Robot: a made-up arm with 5 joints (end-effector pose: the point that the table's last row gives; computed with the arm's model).
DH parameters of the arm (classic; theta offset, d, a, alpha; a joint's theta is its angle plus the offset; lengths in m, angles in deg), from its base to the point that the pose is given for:
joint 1: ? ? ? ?
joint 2: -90 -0.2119 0.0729 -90
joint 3: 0 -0.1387 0.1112 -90
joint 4: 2.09 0 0.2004 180
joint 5: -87.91 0.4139 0.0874 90
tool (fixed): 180 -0.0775 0 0
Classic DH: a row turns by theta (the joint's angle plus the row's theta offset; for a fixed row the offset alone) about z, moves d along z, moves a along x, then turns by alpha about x.
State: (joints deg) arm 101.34 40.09 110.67 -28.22 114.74
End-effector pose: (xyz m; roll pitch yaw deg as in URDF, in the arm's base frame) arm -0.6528 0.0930 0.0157 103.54 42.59 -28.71
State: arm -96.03 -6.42 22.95 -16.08 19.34
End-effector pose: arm 0.0205 0.2476 -0.3545 25.55 -26.05 -110.60
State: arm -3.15 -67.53 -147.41 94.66 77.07
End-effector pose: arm 0.0376 0.4865 0.7607 -160.65 51.59 -18.34
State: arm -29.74 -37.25 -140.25 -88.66 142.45
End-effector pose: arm 0.3481 0.4069 0.3719 -99.69 -58.91 -135.19
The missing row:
joint 1: 0 0.2491 -0.0632 90
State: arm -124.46 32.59 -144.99 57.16 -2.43
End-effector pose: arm 0.7017 0.2288 0.2830 -76.59 -60.20 150.85
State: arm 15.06 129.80 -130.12 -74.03 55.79
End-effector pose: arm -0.5229 0.2038 0.1430 150.19 10.09 51.68
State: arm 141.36 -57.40 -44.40 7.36 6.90
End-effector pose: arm 0.4182 0.1185 0.4361 -44.91 57.73 140.76
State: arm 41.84 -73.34 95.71 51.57 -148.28
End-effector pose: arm -0.7135 -0.0497 0.2990 39.01 -63.05 -89.95
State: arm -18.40 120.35 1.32 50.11 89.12
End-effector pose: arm 0.3838 -0.3320 0.1943 -179.29 -20.65 162.49
